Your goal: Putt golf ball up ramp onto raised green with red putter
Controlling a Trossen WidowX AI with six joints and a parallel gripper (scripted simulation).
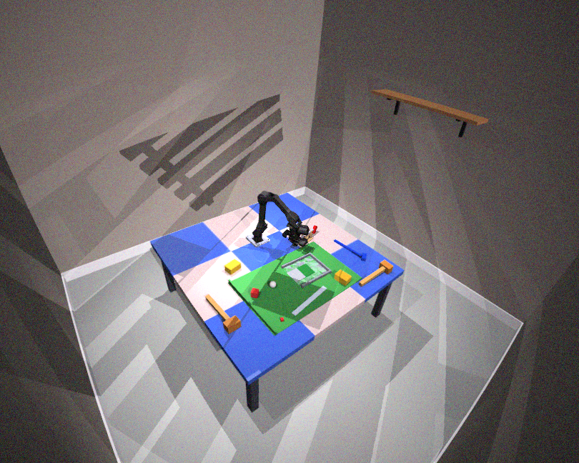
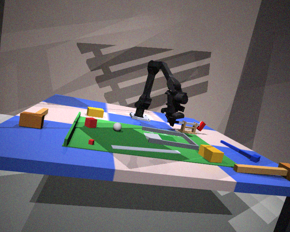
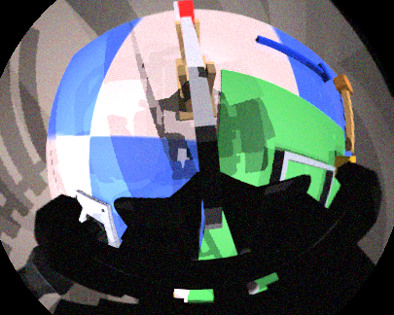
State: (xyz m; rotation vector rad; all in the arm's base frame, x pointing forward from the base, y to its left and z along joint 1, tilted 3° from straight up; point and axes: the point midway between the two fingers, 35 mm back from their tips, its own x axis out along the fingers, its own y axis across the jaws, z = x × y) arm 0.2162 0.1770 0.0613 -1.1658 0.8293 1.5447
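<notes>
My gripper tip is 110 mm to the right of the red putter, 40 mm past it and 30 mm below it. Also, from my gripper tip: blue putter (330 mm to the left, 230 mm ahead, 20 mm below); white golf ball (350 mm to the right, 230 mm ahead, 10 mm below); low green wall (540 mm to the right, 290 mm ahead, 10 mm below).
</notes>
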